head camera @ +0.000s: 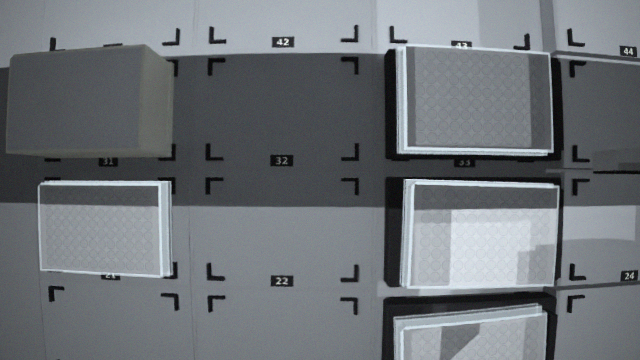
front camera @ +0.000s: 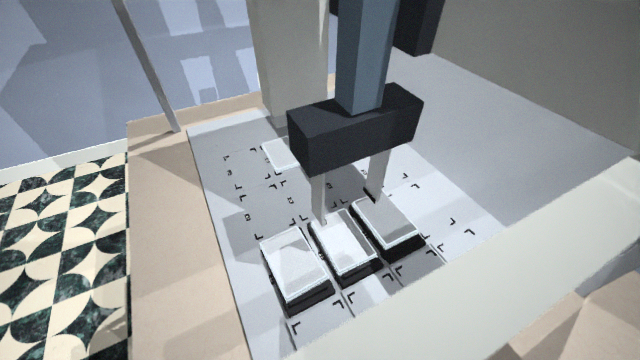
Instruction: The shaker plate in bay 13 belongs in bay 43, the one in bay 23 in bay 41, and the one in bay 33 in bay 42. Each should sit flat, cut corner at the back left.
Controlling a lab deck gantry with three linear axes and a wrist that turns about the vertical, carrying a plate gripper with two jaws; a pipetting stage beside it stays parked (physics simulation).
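Places are measured from the robot's base along level axes (x ahead, y left, z up), in millimetres.
Where they show: gripper, fingertip midpoint: (head camera: 624, 285) (front camera: 345, 206); robot's base at its link origin: (front camera: 225, 158).
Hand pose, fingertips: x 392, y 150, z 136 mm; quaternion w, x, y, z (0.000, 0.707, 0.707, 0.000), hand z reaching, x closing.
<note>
Each offset is from my fingertips to the top centre of the thing. "spot": to the spot under its first point.
Three clear-lidded plates sit on black shakers. The bay 33 plate @[99 mm down, 5 mm back, 108 mm left] (front camera: 387, 220) (head camera: 472, 100) is at the right in the front view and the top in the head view. The bay 23 plate @[99 mm down, 1 mm back, 1 mm left] (front camera: 345, 242) (head camera: 485, 240) is in the middle. The bay 13 plate @[99 mm down, 4 mm back, 107 mm right] (front camera: 295, 262) (head camera: 500, 345) is at the left in the front view; it looks slightly askew on its shaker and is cut off in the head view. My gripper (front camera: 348, 211) is open above the far side of the bay 23 and 33 plates, holding nothing. Label 42 @[spot: 135 mm down, 164 mm back, 168 mm left] (head camera: 283, 42) shows; label 43 (head camera: 461, 45) is partly covered.
A beige block @[94 mm down, 328 mm back, 107 mm left] (head camera: 75, 100) stands in bay 31 and partly covers bay 41. Another lidded plate @[121 mm down, 328 mm back, 0 mm left] (front camera: 280, 154) (head camera: 99, 230) sits in bay 21. The pale pipetting stage (front camera: 290, 55) hangs behind the gripper in the front view. A thin post (front camera: 150, 70) stands at the left.
</note>
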